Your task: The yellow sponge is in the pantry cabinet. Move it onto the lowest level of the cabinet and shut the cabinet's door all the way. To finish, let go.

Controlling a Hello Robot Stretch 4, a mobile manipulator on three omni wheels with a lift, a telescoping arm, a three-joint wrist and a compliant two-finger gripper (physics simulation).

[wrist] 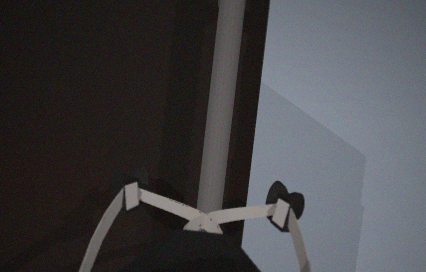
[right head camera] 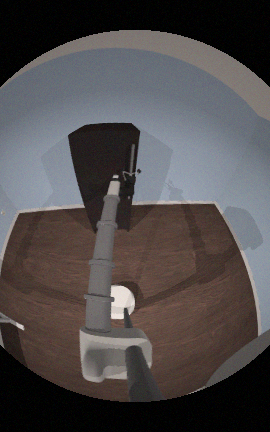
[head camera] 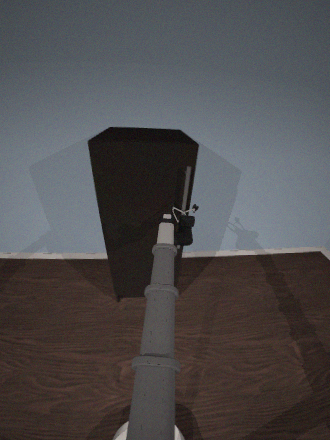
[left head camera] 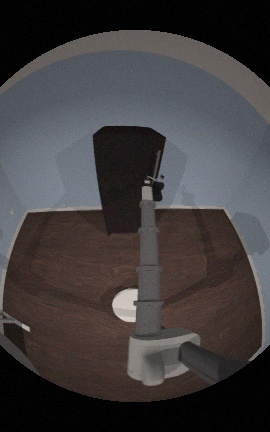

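Where they show: gripper, fingertip midpoint: (wrist: 207,189) (right head camera: 130,168) (head camera: 183,204) (left head camera: 153,174); robot's base, origin of the base link: (right head camera: 116,300) (left head camera: 130,304).
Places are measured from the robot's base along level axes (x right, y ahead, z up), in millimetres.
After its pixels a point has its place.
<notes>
The dark pantry cabinet (head camera: 137,185) @[z 1149, x -170, y 960 mm] (left head camera: 120,165) @[z 1105, x -191, y 957 mm] (right head camera: 95,155) @[z 1168, x -195, y 957 mm] (wrist: 90,90) @[z 1125, x -37, y 978 mm] stands against the wall. Its front door looks flush with the body; I see no gap, though the dark surface makes this hard to judge. A long grey upright handle (head camera: 188,182) @[z 1193, x 96, y 945 mm] (left head camera: 157,161) @[z 1177, x 93, y 945 mm] (right head camera: 132,154) @[z 1188, x 93, y 946 mm] (wrist: 220,100) @[z 1125, x 89, y 944 mm] runs near the door's right edge. My gripper (head camera: 184,209) @[z 1043, x 87, y 976 mm] (left head camera: 155,178) @[z 1043, x 87, y 976 mm] (right head camera: 131,173) @[z 1043, x 87, y 976 mm] (wrist: 207,189) @[z 1043, x 87, y 976 mm] is open at the handle's lower part, one fingertip to the left of the bar and one to the right, past the cabinet's edge. The yellow sponge does not show.
The telescoping arm (head camera: 159,320) @[z 1159, x 0, y 268 mm] (left head camera: 148,250) @[z 1159, x -4, y 254 mm] (right head camera: 102,245) @[z 1159, x 0, y 252 mm] reaches across the wooden floor (head camera: 60,340) @[z -28, x -770, y 569 mm] to the cabinet. The blue wall (head camera: 280,150) @[z 1273, x 972, y 1716 mm] (wrist: 340,60) @[z 1395, x 506, y 1652 mm] is behind the cabinet. A round white piece (left head camera: 125,305) @[z 187, x -58, y -8 mm] (right head camera: 121,300) @[z 187, x 61, y 20 mm] shows low beside the arm.
</notes>
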